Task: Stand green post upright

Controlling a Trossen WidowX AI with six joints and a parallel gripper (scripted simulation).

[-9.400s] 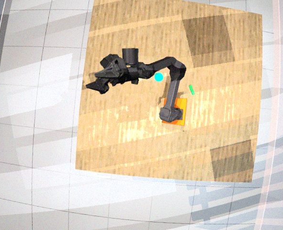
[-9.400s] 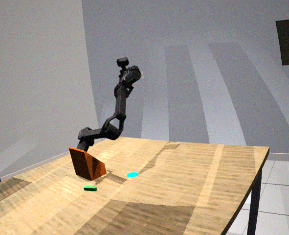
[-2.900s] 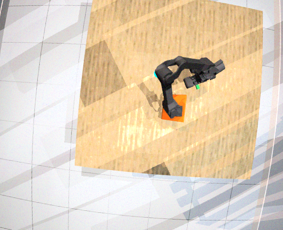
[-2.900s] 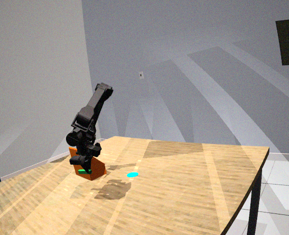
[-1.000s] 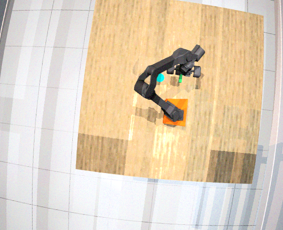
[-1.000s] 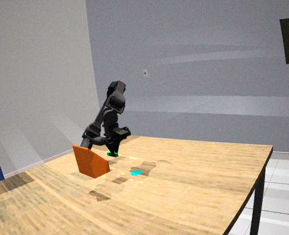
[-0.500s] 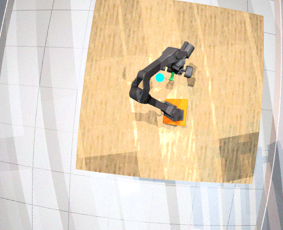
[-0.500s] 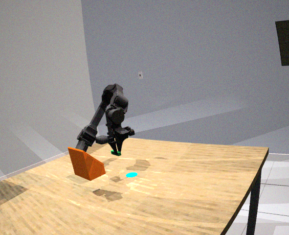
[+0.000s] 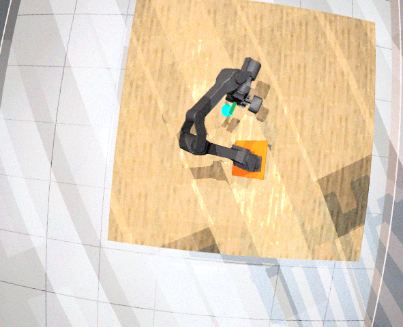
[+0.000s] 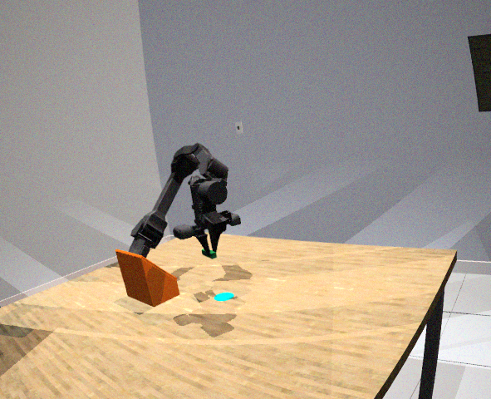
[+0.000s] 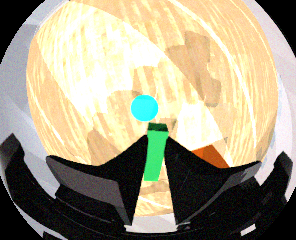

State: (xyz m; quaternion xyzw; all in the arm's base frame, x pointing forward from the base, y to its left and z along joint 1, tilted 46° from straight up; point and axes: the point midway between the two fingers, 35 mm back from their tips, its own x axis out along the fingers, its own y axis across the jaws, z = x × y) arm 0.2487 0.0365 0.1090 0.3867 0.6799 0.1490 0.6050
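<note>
Now: gripper tip 14 cm above the cyan circle and 2 cm to the right of it. Also, from my gripper tip: green post 2 cm behind, 1 cm to the left.
</note>
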